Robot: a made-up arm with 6 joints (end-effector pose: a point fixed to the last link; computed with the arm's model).
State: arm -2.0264 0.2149 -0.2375 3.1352 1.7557 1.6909
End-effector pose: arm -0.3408 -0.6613 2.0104 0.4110 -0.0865 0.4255 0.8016
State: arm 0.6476 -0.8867 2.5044 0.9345 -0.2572 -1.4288
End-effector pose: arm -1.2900 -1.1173 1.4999 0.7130 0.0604 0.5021 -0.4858
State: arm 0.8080 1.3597 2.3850 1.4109 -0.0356 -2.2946
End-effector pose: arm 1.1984 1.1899 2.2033 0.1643 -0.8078 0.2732 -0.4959
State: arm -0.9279 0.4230 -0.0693 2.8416 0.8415 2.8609
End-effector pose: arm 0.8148 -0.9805 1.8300 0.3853 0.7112 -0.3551 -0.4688
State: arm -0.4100 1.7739 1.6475 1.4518 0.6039 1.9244
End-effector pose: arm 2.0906 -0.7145 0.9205 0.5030 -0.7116 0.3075 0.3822
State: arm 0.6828 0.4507 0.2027 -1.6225 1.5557 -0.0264
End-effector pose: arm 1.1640 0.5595 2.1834 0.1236 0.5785 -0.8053 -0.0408
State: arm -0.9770 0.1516 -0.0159 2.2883 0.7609 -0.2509
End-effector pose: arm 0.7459 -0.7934 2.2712 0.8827 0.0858 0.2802 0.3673
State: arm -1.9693 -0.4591 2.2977 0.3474 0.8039 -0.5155
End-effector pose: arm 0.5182 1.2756 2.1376 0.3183 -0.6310 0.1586 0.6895
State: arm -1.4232 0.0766 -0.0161 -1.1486 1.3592 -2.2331
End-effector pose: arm -0.1703 -0.8750 2.5505 0.4726 -0.0207 0.5541 -0.6850
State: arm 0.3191 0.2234 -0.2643 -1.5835 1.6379 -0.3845
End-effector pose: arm 0.9819 0.0136 2.1621 0.0594 0.3931 -0.9173 -0.0211
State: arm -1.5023 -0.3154 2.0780 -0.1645 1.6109 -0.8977
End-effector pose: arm -0.1945 1.0360 2.3270 0.0011 0.3676 -0.2455 -0.8970
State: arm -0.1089 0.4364 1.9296 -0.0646 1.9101 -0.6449
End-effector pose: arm 0.2325 -0.0977 2.7259 0.4718 0.3119 0.3424 -0.7503
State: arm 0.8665 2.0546 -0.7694 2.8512 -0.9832 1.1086
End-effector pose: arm 0.4620 0.4606 -0.1999 0.5520 0.5552 -0.3447 -0.5178
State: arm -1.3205 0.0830 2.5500 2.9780 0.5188 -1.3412
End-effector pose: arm -0.0941 0.5096 2.8369 0.5285 -0.7974 -0.2721 -0.1035
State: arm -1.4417 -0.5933 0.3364 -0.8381 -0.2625 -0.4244
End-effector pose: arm -0.0200 0.1704 2.8840 0.2667 0.3288 -0.8528 0.3056
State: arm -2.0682 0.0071 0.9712 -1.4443 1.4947 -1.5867
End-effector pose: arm -0.4322 -0.0886 2.9416 0.1999 0.1527 0.2732 -0.9285
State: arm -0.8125 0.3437 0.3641 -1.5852 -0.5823 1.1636
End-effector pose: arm 1.0604 -0.9056 2.4269 0.5186 0.6640 -0.4981 0.2050
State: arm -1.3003 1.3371 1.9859 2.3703 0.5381 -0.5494
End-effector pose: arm 0.6319 -1.8434 1.9552 0.9673 -0.2310 0.1022 0.0218
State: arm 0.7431 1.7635 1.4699 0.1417 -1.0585 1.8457
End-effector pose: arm 1.6061 1.3702 0.5016 0.4408 -0.0959 0.6228 0.6392
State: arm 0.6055 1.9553 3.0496 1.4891 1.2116 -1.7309
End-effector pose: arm 1.0323 1.0275 1.3017 0.0242 -0.3664 0.0018 -0.9302
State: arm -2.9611 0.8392 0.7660 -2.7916 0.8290 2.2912
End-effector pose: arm -1.8125 -0.2045 1.8143 0.0984 0.2277 0.7279 0.6392
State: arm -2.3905 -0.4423 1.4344 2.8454 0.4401 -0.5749
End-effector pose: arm 0.6031 0.5210 3.0183 0.3910 -0.6028 0.3966 -0.5714
